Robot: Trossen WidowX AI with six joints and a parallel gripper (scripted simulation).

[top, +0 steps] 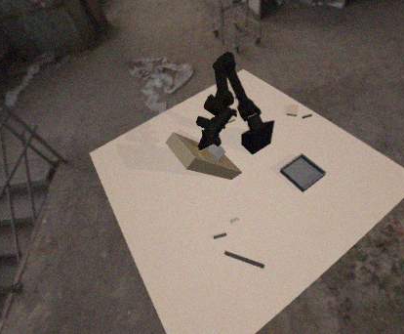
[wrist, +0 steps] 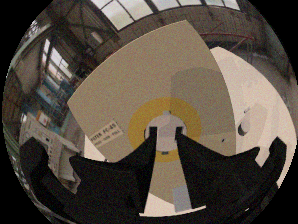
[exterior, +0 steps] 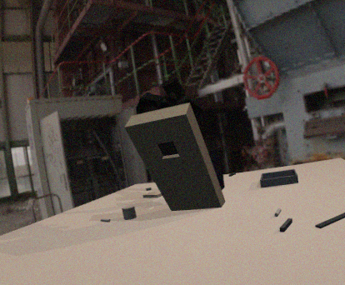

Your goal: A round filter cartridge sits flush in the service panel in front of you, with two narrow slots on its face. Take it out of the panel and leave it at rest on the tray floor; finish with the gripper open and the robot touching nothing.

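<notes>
Now: gripper tip 20 mm short of the filter cartridge and 10 mm above it. Round my gripper tip: dark tray 420 mm behind, 240 mm to the left, 240 mm below; then tan service panel 30 mm behind, 90 mm below.
</notes>
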